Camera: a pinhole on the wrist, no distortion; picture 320 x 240 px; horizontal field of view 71.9 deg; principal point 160.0 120.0 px. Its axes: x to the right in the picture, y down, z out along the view. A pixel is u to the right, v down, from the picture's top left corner.
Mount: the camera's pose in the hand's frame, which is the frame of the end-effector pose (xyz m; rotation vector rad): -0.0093 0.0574 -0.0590 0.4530 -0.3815 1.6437
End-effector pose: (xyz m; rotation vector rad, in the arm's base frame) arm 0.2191 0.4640 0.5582 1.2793 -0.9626 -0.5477
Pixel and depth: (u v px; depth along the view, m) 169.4 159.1 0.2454
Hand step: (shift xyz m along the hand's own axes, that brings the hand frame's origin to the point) -0.0359 -0.0607 0.1591
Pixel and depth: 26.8 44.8 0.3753
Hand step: 0.1665 -0.3085 0.1502
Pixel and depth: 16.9 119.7 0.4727
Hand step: 0.0548 -0.4409 0.1960
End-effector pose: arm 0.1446 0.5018 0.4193 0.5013 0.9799 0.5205
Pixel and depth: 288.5 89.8 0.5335
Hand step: 0.0715 0.0682 0.5573
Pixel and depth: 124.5 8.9 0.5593
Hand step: 0.3191 -0.2642 0.3757
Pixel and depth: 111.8 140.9 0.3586
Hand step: -0.0097 -0.1921 0.2123
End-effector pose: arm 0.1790 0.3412 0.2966 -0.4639 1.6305 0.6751
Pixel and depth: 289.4 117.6 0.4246
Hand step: 0.0017 0.0611 0.4331
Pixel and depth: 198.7 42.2 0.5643
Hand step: 0.2192 -0.1141 0.4760
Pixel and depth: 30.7 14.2 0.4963
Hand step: 0.2906 -0.4108 0.2211
